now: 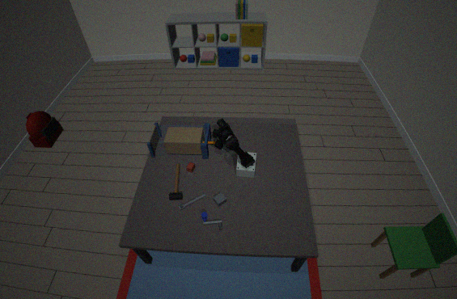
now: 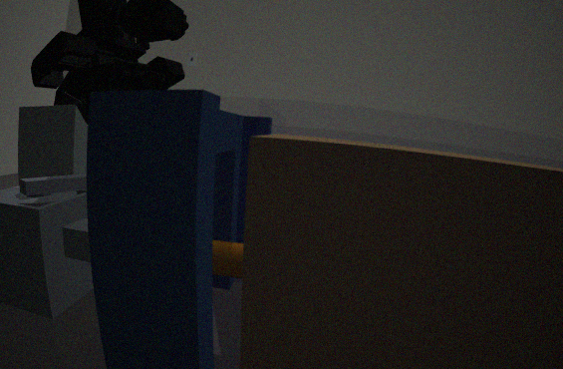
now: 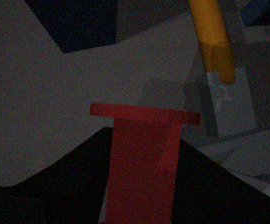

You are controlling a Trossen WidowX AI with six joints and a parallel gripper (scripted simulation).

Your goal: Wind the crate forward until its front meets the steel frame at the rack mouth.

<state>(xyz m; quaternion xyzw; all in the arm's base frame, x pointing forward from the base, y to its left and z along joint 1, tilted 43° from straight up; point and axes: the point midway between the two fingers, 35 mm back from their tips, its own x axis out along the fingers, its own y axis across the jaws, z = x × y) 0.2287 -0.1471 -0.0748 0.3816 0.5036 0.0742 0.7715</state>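
My gripper tip is now 3 cm past the grey winch handle, 3 cm to the left of it and 3 cm above it. The rest, counted from my gripper tip: red knob (1 cm behind); then grey winch (8 cm behind, 9 cm to the right, 10 cm below); then blue steel frame (10 cm ahead, 8 cm to the right, 3 cm below).
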